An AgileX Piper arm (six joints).
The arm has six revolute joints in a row. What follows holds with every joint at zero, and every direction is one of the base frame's. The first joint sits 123.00 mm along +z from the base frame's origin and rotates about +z. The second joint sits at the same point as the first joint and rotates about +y. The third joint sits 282.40 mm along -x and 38.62 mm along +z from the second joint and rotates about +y. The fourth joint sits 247.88 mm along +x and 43.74 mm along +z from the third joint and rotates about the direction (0.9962, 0, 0.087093). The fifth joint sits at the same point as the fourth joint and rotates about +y. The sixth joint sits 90.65 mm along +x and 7.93 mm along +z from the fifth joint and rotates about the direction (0.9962, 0, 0.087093). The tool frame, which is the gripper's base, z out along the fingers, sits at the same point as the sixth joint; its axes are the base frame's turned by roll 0.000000, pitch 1.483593 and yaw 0.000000 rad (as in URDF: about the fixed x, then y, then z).
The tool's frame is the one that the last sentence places.
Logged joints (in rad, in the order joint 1, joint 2, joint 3, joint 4, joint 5, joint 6), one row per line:
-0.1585 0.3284 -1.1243 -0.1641 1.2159 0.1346
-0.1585 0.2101 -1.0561 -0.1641 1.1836 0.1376
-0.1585 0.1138 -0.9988 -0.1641 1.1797 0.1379
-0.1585 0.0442 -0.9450 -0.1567 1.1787 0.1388
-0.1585 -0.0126 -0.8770 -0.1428 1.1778 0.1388
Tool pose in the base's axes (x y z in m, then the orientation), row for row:
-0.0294 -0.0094 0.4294 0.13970 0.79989 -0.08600 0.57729
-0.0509 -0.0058 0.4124 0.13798 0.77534 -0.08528 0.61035
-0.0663 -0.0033 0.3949 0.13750 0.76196 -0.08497 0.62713
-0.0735 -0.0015 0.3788 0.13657 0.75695 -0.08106 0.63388
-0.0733 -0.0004 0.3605 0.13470 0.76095 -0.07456 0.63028
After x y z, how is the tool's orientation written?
As a quaternion, x y z w.
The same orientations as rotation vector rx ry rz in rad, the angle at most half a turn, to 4 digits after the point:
0.3269 1.8718 -0.2012
0.3185 1.7898 -0.1969
0.3153 1.7470 -0.1948
0.3123 1.7308 -0.1853
0.3084 1.7425 -0.1707

